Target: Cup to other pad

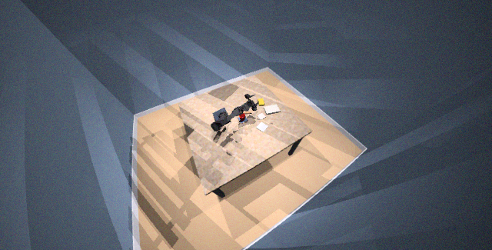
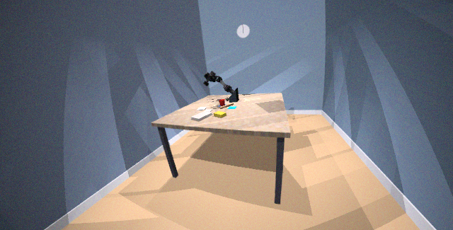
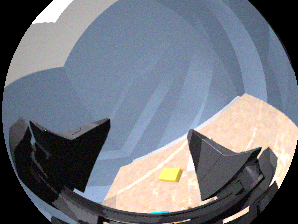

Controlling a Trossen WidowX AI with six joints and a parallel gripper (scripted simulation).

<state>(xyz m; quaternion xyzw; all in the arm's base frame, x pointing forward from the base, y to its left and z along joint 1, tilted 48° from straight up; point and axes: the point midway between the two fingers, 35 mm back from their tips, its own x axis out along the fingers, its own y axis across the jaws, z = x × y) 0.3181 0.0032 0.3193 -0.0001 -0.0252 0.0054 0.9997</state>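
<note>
Right now my gripper tip is 120 mm past the red cup, 110 mm to the right of it and 330 mm above it. Also, from my gripper tip: brown stick: 60 mm behind, 180 mm to the left, 370 mm below; then blue pad: 120 mm behind, 110 mm to the left, 370 mm below; then grey flat box: 260 mm ahead, 10 mm to the right, 350 mm below.
</note>
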